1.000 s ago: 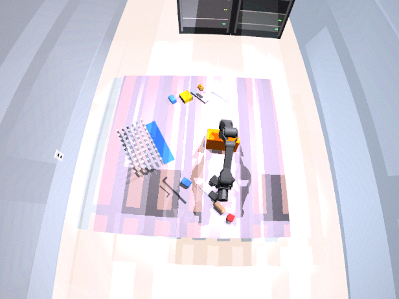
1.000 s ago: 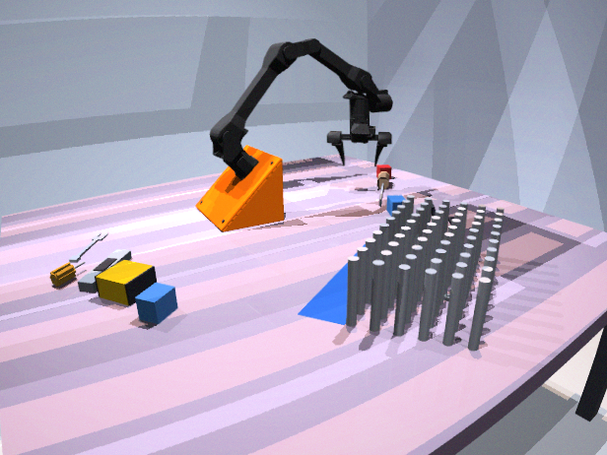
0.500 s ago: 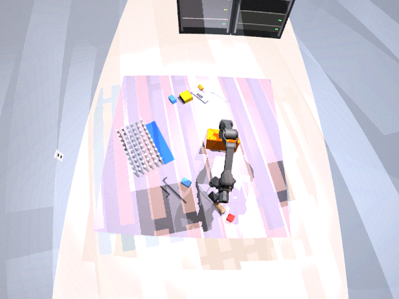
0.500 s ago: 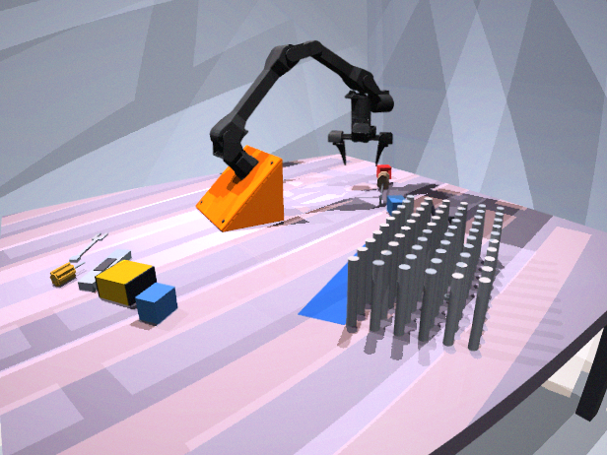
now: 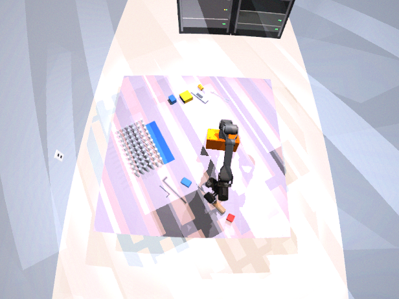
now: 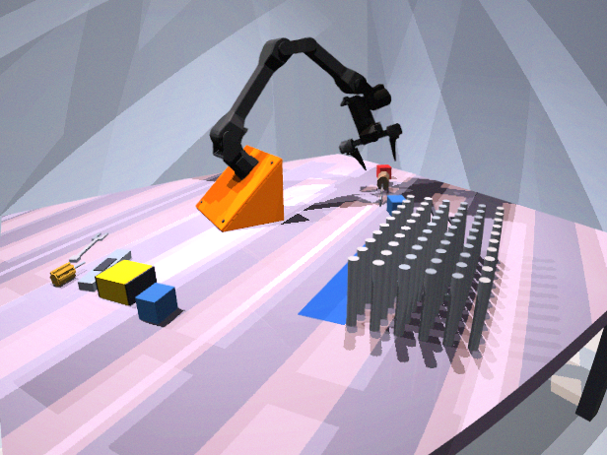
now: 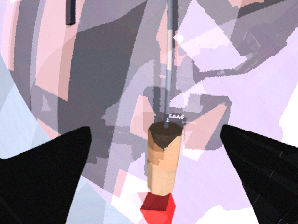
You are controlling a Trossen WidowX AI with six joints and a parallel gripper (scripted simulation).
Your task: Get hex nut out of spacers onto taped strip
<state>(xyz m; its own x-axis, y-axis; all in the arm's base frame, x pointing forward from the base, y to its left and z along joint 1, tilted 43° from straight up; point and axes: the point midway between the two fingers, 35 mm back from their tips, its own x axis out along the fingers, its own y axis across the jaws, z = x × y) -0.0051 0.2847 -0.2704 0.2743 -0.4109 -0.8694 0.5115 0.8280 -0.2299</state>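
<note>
Right now the hook tool is 3 cm ahead of my gripper tip, 1 cm to the right of it and 7 cm below it. Also, from my gripper tip: red cube (14 cm behind, 10 cm to the left, 6 cm below); then blue taped strip (45 cm ahead, 33 cm to the right, 8 cm below); then yellow block (34 cm ahead, 75 cm to the right, 6 cm below).
</note>
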